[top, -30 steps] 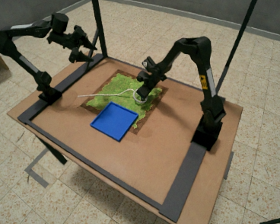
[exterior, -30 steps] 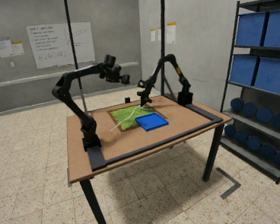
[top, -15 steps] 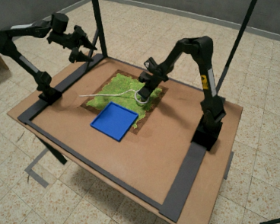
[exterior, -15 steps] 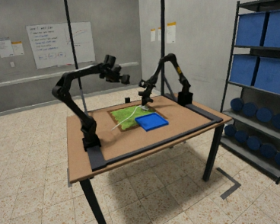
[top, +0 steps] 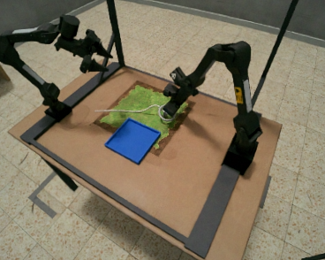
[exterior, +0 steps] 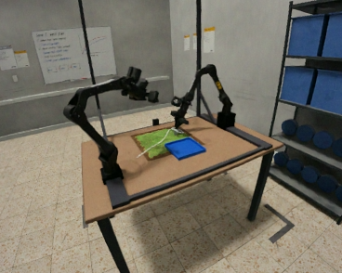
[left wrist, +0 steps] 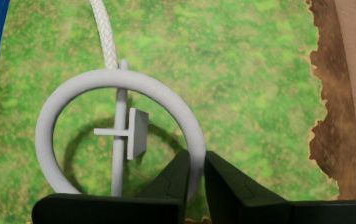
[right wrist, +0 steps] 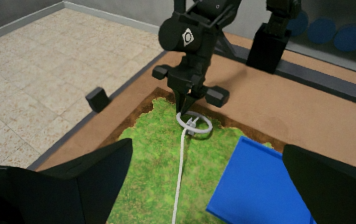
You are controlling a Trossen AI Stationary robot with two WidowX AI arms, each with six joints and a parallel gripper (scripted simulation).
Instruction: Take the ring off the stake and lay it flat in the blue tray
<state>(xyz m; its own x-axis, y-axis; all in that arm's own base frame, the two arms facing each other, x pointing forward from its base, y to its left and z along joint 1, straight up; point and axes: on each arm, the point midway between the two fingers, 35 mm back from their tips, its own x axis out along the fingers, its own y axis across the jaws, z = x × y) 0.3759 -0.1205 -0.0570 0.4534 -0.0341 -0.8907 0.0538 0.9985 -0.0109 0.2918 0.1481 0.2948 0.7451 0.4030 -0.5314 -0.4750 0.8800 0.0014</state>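
The grey ring is 40 mm ahead of my left hand, 20 mm to the right of it and 30 mm below it. Also, from my left hand: green grass mat 40 mm ahead, 140 mm to the right, 80 mm below; blue tray 230 mm ahead, 130 mm to the right, 60 mm below; grey stake 30 mm ahead, 40 mm to the right, 40 mm below.
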